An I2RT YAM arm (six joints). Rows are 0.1 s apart.
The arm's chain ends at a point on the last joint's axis. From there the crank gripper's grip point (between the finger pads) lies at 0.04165 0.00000 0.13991 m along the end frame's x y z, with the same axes.
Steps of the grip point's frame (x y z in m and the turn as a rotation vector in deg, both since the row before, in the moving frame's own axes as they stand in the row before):
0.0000, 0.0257, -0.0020, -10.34, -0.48, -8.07
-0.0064, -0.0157, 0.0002, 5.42, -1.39, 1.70
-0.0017, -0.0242, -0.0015, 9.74, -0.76, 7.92
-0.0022, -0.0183, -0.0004, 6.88, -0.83, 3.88
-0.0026, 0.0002, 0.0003, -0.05, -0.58, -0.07
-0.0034, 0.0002, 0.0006, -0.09, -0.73, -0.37
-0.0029, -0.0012, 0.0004, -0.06, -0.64, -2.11
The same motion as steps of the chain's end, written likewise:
-0.0002, 0.0064, -0.0006, -10.34, -0.48, -8.07
-0.0032, -0.0036, -0.0002, 5.42, -1.39, 1.70
-0.0011, -0.0061, -0.0005, 9.74, -0.76, 7.92
-0.0006, -0.0043, -0.0001, 6.88, -0.83, 3.88
-0.0012, 0.0001, -0.0001, -0.05, -0.58, -0.07
-0.0016, 0.0002, 0.0001, -0.09, -0.73, -0.37
-0.0013, 0.0002, -0.0001, -0.06, -0.64, -2.11

